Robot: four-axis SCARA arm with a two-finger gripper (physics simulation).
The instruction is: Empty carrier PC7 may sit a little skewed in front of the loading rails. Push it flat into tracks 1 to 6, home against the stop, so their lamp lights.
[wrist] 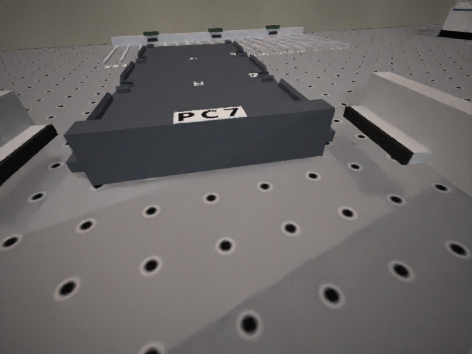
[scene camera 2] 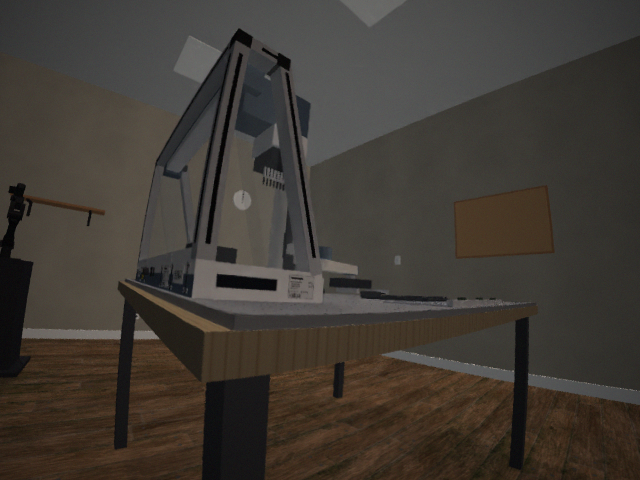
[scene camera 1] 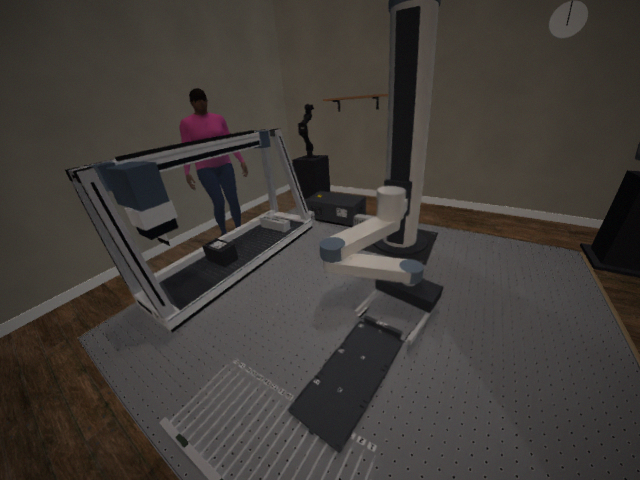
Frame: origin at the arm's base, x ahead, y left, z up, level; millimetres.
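Where they show: gripper, fingertip midpoint: [wrist: 204, 103] [scene camera 2: 373, 291] [scene camera 1: 380, 327]; arm's base at its link origin: [scene camera 1: 398, 242].
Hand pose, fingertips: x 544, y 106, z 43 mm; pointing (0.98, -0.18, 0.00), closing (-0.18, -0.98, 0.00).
Note:
Each offset is from my fingertips to the top centre of the thing. "spot": to the spot under its first point.
The dark flat carrier PC7 @(dx +143, dy -15, dz +0 mm) [scene camera 1: 351, 372] [scene camera 2: 413, 298] [wrist: 165, 95] lies about flat on the grey perforated board. Its far end overlaps the near ends of the pale loading rails @(spot: dx +360, dy -239, dz -27 mm) [scene camera 1: 222, 403] [wrist: 300, 44], well short of the white stop bar @(spot: dx +461, dy -193, dz -14 mm) [scene camera 1: 196, 456] [wrist: 250, 35]. Rails show on both sides of it in the wrist view. Which tracks lie under it is hidden. A dark green lamp @(dx +461, dy -241, dz -8 mm) [scene camera 1: 181, 440] on the stop looks unlit. My gripper [scene camera 1: 384, 328] [wrist: 204, 103] is open and empty, with fingers wide apart on either side of PC7's labelled near end and gaps on both sides.
A white-framed gantry machine [scene camera 1: 196, 149] [scene camera 2: 206, 279] stands left of the arm, with a black block @(spot: dx +20, dy -634, dz +72 mm) [scene camera 1: 219, 255] and a white block @(spot: dx -317, dy -646, dz +51 mm) [scene camera 1: 275, 224] on its bed. A dark case @(spot: dx -580, dy -450, dz +75 mm) [scene camera 1: 336, 206] lies behind. A person in pink [scene camera 1: 204, 124] stands beyond the gantry.

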